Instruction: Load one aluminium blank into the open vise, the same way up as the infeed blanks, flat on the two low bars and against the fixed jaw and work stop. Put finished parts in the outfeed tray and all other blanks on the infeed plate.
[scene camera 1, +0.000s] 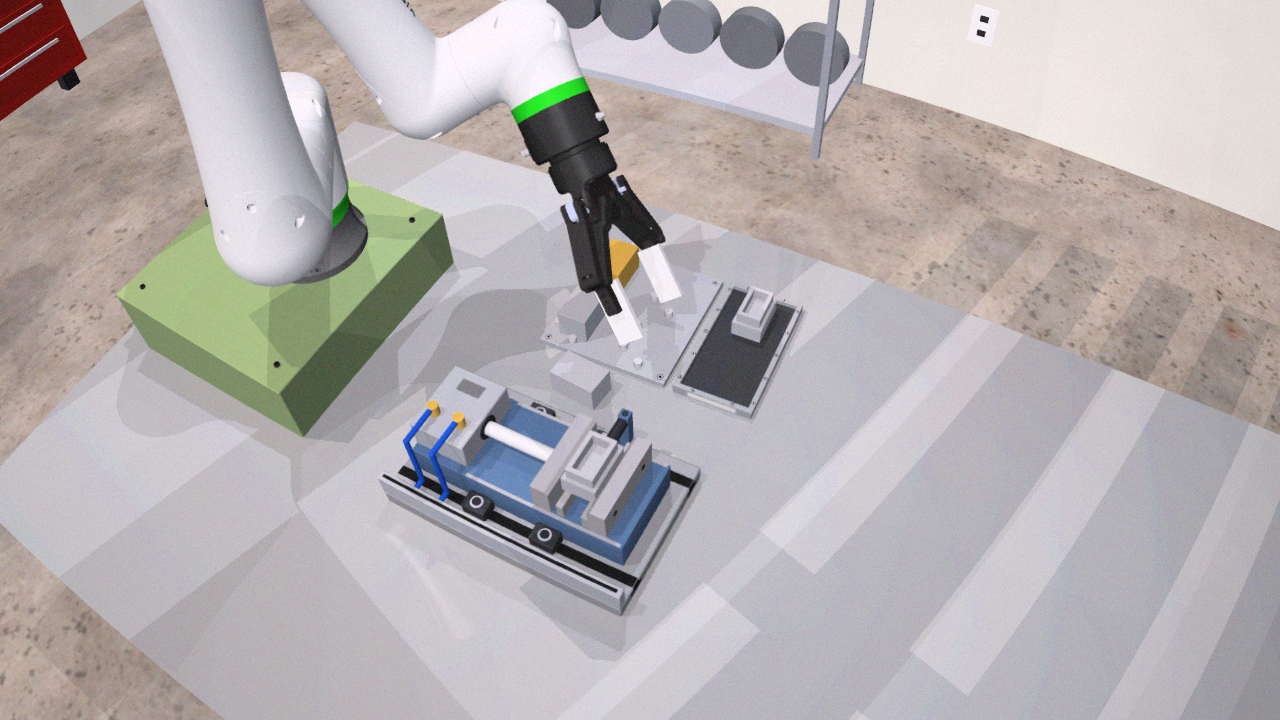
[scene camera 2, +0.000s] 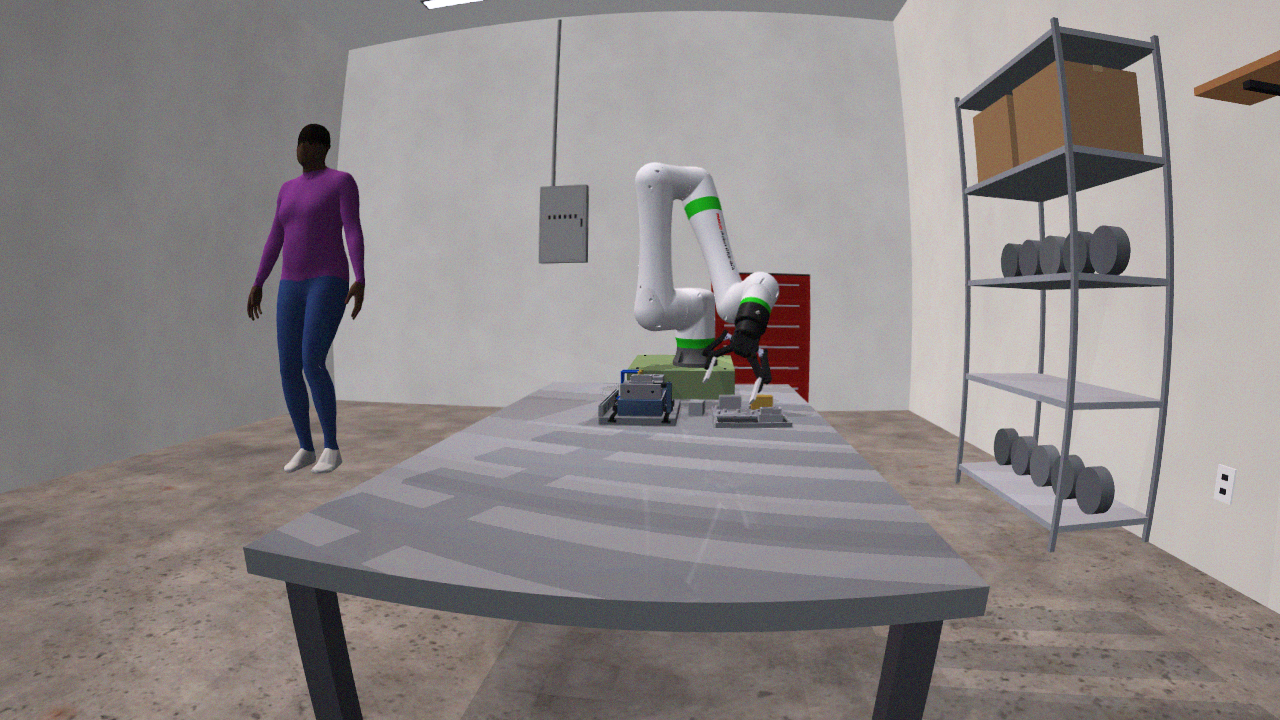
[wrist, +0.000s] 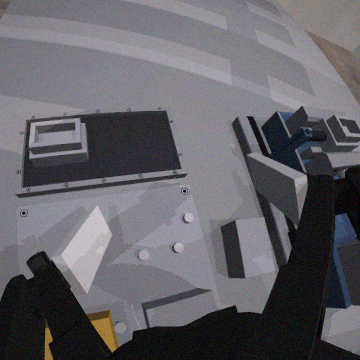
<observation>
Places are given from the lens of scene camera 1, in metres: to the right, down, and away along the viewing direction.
my gripper (scene camera 1: 653, 318): 0.02, -0.05, 1.00
brass blank (scene camera 1: 624, 257): -0.02, -0.13, 1.10
dark outfeed tray (scene camera 1: 726, 368): 0.10, 0.01, 1.03
</observation>
